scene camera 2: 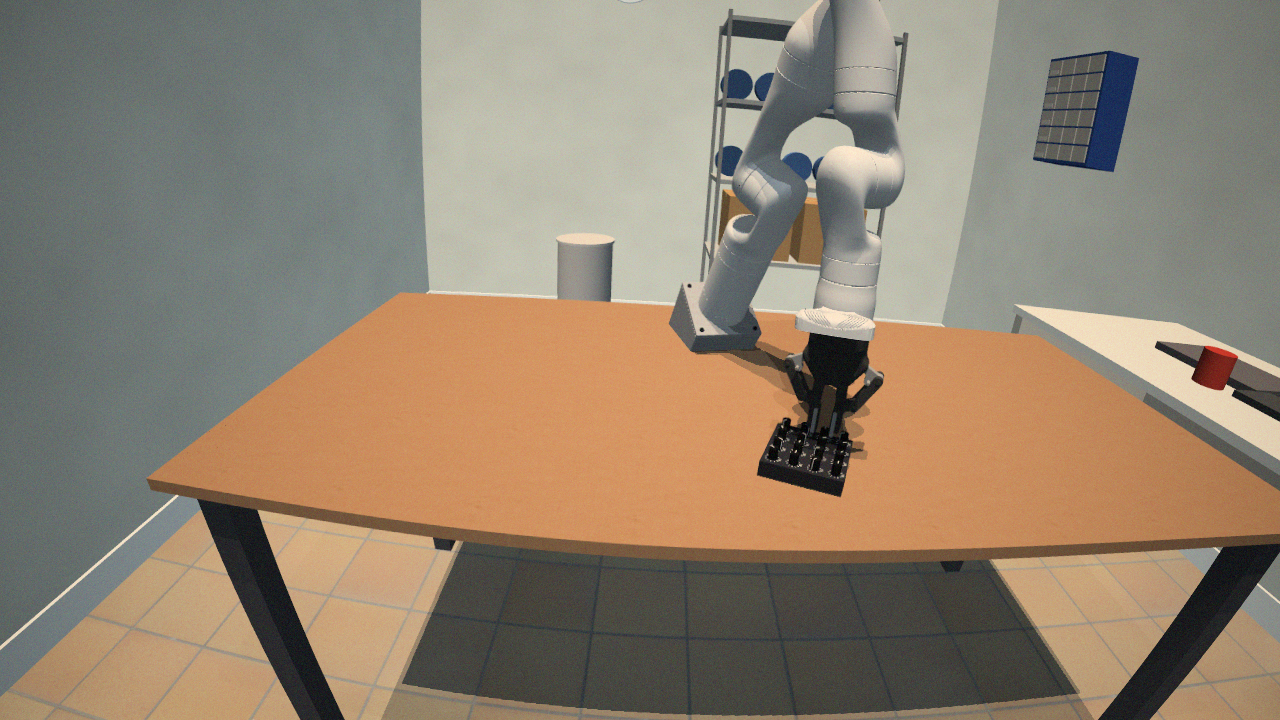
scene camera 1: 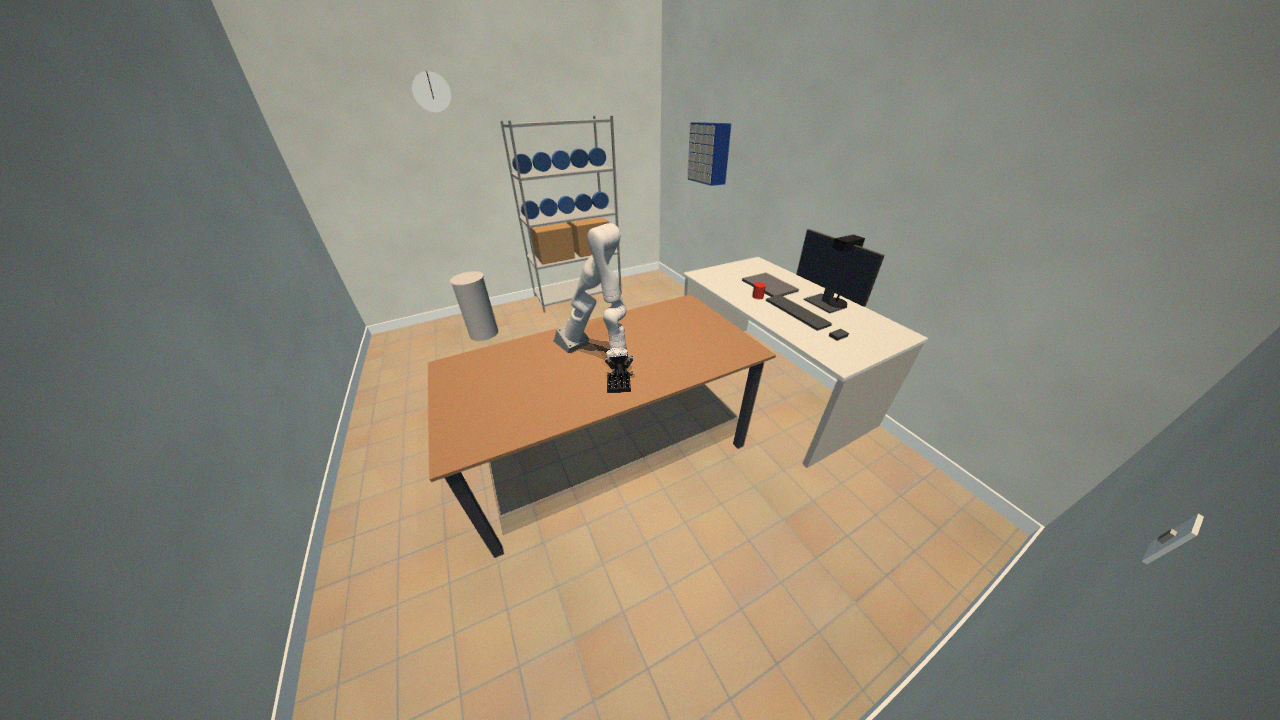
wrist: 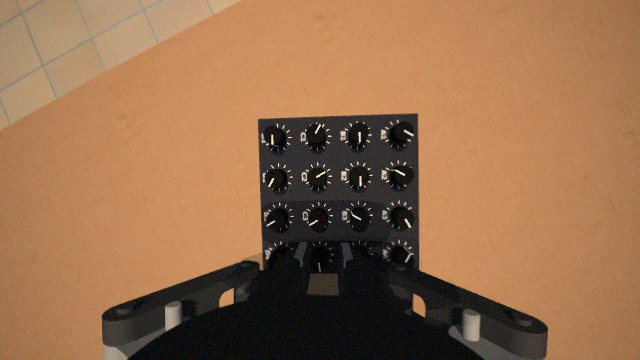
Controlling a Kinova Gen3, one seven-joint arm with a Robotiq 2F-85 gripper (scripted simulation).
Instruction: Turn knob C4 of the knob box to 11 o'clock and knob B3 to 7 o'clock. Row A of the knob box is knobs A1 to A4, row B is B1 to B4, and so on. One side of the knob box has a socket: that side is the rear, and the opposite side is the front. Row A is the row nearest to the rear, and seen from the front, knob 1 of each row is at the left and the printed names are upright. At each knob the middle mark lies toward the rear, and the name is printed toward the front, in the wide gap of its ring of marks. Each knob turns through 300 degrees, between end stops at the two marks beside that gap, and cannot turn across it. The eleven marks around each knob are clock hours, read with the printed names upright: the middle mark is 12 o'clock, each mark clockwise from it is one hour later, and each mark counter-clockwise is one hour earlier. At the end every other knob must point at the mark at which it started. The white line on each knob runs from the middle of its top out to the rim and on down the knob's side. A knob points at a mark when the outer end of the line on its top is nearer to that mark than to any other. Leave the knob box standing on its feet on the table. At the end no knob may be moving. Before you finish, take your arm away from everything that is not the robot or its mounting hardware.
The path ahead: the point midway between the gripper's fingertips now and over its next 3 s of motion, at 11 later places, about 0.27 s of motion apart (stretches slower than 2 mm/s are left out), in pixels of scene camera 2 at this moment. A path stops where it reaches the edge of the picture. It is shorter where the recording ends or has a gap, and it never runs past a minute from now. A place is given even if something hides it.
My gripper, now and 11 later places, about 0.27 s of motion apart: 822, 432; 823, 433; 823, 433; 824, 432; 825, 426; 815, 416; 810, 409; 817, 408; 823, 408; 828, 408; 829, 408; 829, 406
